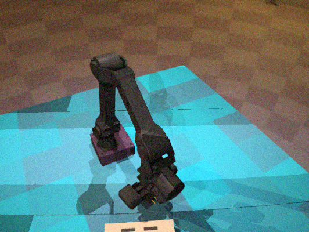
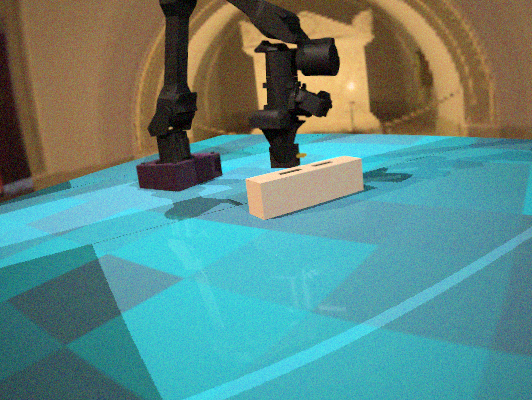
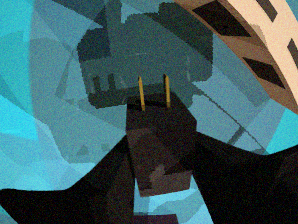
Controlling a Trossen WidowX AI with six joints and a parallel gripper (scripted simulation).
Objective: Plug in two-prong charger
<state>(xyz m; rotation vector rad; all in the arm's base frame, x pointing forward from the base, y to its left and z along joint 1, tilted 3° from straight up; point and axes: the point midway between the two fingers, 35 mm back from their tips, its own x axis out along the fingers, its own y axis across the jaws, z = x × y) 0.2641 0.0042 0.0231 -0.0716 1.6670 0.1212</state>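
The dark two-prong charger is 2 cm ahead of my gripper tip and 1 cm above it.
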